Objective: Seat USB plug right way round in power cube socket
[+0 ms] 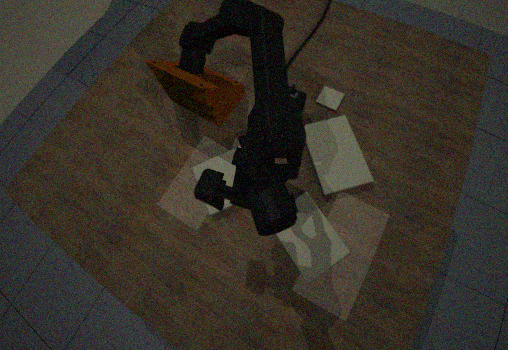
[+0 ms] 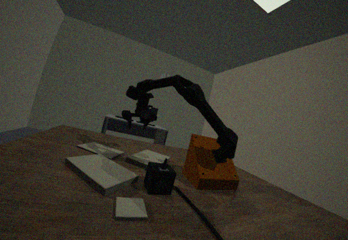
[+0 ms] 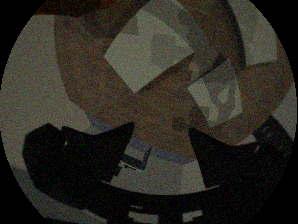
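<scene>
The USB plug is 38 cm to the left of my gripper tip, 5 cm below it and 4 cm behind it.
</scene>
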